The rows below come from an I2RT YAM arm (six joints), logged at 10 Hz.
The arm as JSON. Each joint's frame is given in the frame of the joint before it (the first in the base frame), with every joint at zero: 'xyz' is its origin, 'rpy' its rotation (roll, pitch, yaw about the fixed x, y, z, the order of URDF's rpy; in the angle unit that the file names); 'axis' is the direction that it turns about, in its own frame. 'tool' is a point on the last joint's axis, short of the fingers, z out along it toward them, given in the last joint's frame.
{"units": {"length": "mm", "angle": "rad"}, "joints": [
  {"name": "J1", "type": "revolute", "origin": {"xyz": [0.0, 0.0, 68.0], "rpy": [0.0, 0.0, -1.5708]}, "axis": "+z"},
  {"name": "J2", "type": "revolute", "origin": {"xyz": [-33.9, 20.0, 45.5], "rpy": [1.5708, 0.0, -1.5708]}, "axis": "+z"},
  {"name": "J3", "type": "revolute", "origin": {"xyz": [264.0, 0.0, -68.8], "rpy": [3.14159, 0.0, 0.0]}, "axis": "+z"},
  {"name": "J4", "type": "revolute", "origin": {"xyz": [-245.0, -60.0, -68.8], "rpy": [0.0, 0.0, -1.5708]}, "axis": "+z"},
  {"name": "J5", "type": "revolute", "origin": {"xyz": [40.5, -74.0, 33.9], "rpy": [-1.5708, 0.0, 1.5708]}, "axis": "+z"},
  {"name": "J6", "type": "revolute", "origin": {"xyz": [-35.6, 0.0, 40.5], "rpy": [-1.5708, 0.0, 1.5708]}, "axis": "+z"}
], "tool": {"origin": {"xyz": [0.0, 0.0, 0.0], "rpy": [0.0, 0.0, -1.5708]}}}
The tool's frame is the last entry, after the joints.
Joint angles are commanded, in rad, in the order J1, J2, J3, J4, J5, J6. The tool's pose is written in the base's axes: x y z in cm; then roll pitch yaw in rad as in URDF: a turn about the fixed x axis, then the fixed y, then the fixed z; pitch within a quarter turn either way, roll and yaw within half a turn. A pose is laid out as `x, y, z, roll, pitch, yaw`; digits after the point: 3 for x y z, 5 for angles.
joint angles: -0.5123 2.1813 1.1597 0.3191 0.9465 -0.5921
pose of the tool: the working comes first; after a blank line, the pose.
Where each joint sits with the arm in this pose, in the base's axes (m; each line is computed from the numbers above, not from the rounded line before):
J1: 0.0000 0.0000 0.0680
J2: 0.0340 0.0197 0.1135
J3: 0.1322 -0.1144 0.3298
J4: 0.3220 -0.1422 0.1522
J5: 0.3775 -0.2123 0.1353
J6: 0.3543 -0.2324 0.0909
the tool: 0.3543 -0.2324 0.0909

35.434, -23.242, 9.090, -1.98418, 0.34768, 2.98364
